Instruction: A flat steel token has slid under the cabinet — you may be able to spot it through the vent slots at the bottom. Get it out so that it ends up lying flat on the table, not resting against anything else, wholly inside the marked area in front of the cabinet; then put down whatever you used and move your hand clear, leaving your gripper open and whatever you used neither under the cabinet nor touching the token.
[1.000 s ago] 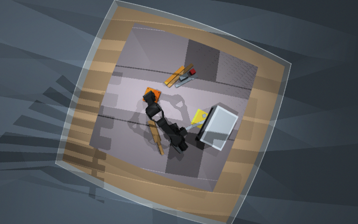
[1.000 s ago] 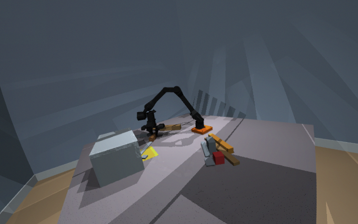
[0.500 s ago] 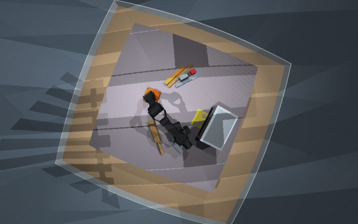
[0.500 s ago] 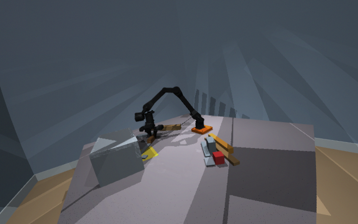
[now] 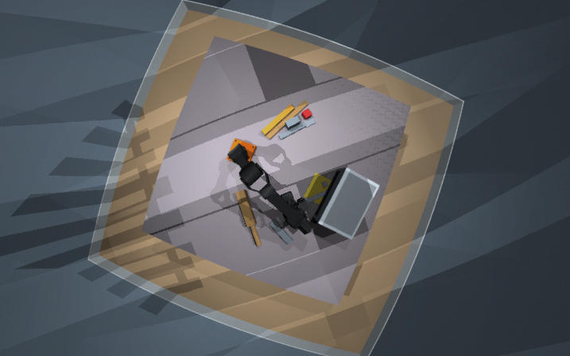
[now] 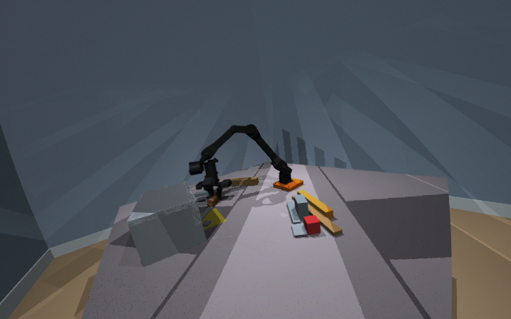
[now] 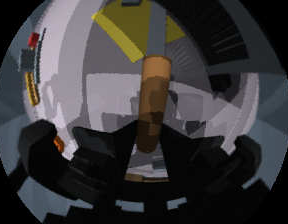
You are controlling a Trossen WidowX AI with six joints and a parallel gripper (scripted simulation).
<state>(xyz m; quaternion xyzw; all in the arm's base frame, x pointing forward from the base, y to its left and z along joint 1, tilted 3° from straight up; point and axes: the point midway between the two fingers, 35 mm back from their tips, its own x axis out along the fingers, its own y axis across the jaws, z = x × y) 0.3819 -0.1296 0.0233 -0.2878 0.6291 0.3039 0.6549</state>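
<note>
Now: the wooden paddle 17 cm to the right of my gripper tip, 17 cm behind it and 1 cm above it. Also, from my gripper tip: thin grey bar (15 cm to the right, 1 cm ahead); grey block (41 cm to the left, 21 cm behind, 3 cm above); steel token (20 cm to the left, 11 cm ahead).
</note>
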